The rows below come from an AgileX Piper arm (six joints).
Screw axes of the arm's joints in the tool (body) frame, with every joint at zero. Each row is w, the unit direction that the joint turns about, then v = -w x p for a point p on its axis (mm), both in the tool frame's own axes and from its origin. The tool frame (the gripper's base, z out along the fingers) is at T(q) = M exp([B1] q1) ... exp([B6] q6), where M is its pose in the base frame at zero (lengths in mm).
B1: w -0.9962 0 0.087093 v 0 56.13 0
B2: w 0 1 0 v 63.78 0 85.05
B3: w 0 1 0 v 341.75 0 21.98
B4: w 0 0 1 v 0 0 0
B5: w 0 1 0 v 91 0 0
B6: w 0 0 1 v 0 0 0
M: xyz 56.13 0 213.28 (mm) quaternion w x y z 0.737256 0 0.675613 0
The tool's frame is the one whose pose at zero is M.
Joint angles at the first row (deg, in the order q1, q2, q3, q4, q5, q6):
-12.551 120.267 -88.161 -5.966 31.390 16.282
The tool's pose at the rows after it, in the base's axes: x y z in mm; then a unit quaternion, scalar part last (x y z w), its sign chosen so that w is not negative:
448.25 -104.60 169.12 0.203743 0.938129 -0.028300 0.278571
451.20 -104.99 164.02 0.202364 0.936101 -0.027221 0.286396
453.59 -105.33 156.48 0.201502 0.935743 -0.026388 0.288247
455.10 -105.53 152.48 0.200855 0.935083 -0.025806 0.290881
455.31 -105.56 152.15 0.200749 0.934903 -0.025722 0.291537
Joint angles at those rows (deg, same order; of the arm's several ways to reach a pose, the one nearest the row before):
-12.551 121.333 -88.343 -5.966 29.739 16.281
-12.550 122.151 -88.343 -5.967 27.981 16.283
-12.550 123.220 -88.343 -5.966 26.688 16.282
-12.551 123.808 -88.343 -5.966 25.782 16.282
-12.551 123.864 -88.345 -5.965 25.649 16.281

